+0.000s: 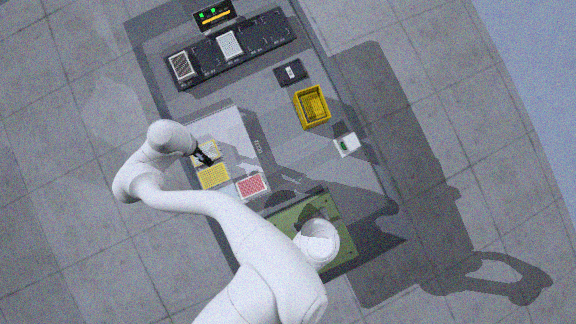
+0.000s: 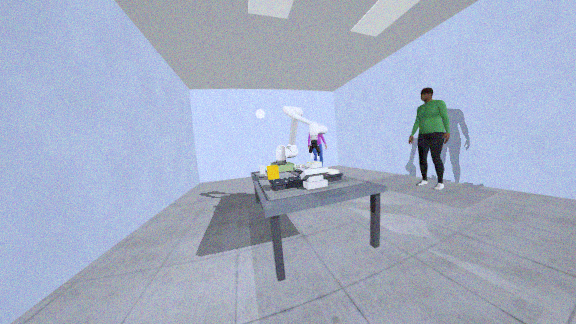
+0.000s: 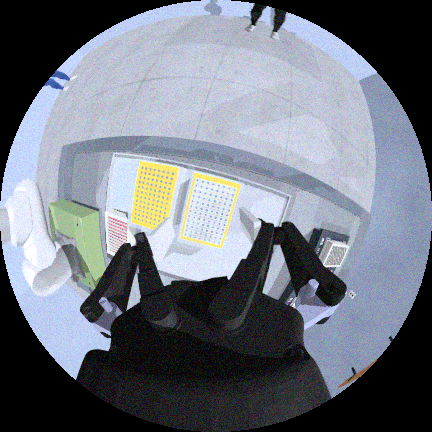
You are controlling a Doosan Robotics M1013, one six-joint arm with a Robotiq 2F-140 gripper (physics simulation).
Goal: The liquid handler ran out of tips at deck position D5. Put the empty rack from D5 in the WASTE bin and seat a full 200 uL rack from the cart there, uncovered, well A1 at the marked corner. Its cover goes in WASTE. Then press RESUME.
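Frame: origin at the arm's base, x down, y ahead, z right, level; centimetres.
Where they show: gripper, fingertip midpoint: [image 1: 202,152] [image 2: 314,158] [image 3: 205,221]; arm's base at its link origin: [image 2: 281,163] [image 3: 68,253].
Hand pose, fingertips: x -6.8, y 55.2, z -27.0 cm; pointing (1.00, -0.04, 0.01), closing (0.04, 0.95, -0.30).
Things, the pixels of their top centre, and the offset from my fingertips. "*": a spot on its surface instead. Level surfaces: height alone.
- white cart top at its surface level: dx +10.6 cm
- fully yellow rack at its top centre: [image 3: 148,197] [image 1: 212,175] dx +3.6, dy -10.7, dz -1.4 cm
- white frame at its top centre: [image 3: 116,237] [image 1: 251,185] dx +7.5, dy -22.3, dz +11.1 cm
- yellow WASTE bin at its top centre: [image 1: 313,104] [image 2: 272,166] dx +3.1, dy -3.2, dz +52.6 cm
- dark deck at its surface level: dx +11.1 cm
- black display at a spot on its surface: [image 1: 215,16] * dx +4.5, dy +56.4, dz +32.6 cm
- dark flat box at its top centre: [image 1: 290,72] dx +15.2, dy +18.7, dz +53.3 cm
- screen at a spot on its surface: [image 1: 346,144] * dx +3.7, dy -26.0, dz +57.6 cm
My gripper [image 1: 208,161] [image 3: 205,221] is open and empty above the white cart top [image 1: 225,120]. Its fingers stand apart on either side of a yellow-rimmed rack with a pale, dotted top [image 1: 209,148] [image 3: 210,210]; I cannot tell whether a clear cover is on it. A fully yellow rack [image 1: 213,176] [image 3: 155,195] and a red rack in a white frame [image 1: 251,186] [image 3: 117,234] are beside it. The yellow WASTE bin [image 1: 297,115] [image 2: 272,172] has a yellow gridded surface inside. The dark deck [image 1: 260,40] bears two white-framed racks; its position labels are too small to read.
A black display [image 1: 215,16] with a yellow bar stands behind the deck. A dark flat box [image 1: 299,71] with a white label lies near the bin. A white box with a green button or screen [image 1: 346,144] stands beyond the bin. The green base plate [image 1: 345,250] is under the arm.
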